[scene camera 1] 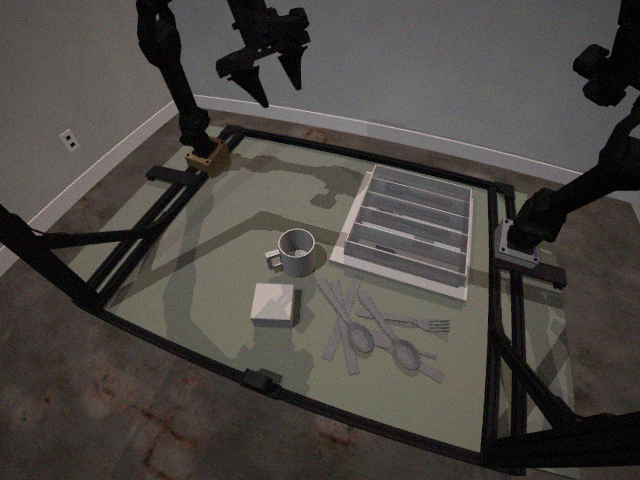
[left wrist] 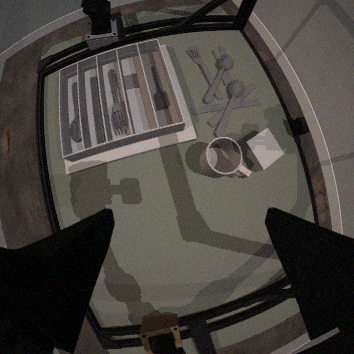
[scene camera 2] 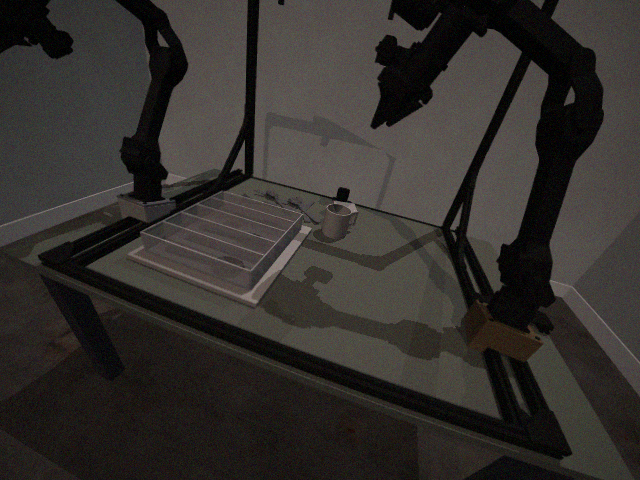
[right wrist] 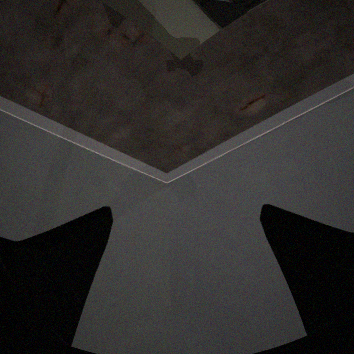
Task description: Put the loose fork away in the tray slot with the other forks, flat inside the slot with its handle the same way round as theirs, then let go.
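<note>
The loose grey fork (scene camera 1: 410, 321) (left wrist: 200, 62) lies flat on the table beside the tray (scene camera 1: 403, 262) (scene camera 2: 196, 260) (left wrist: 125, 140). In scene camera 1 its tines point right, and a spoon's handle crosses its handle. In the left wrist view its tines point up. There, the tray's middle slot holds a fork (left wrist: 118, 111), tines down and handle up; whether more lie under it I cannot tell. My left gripper (scene camera 1: 283, 97) (scene camera 2: 381, 125) (left wrist: 192, 217) is open and empty, high above the table. My right gripper (right wrist: 187, 214) is open and empty, facing the wall and floor, away from the cutlery.
Two spoons (scene camera 1: 360, 338) (scene camera 1: 406, 354) lie over crossed flat cutlery; another tined end (left wrist: 220, 51) shows near them. A mug (scene camera 1: 298, 263) (scene camera 2: 336, 223) and a white block (scene camera 1: 272, 302) (left wrist: 266, 149) stand nearby. The tray sits on a white board (scene camera 1: 403, 279). Other slots hold utensils.
</note>
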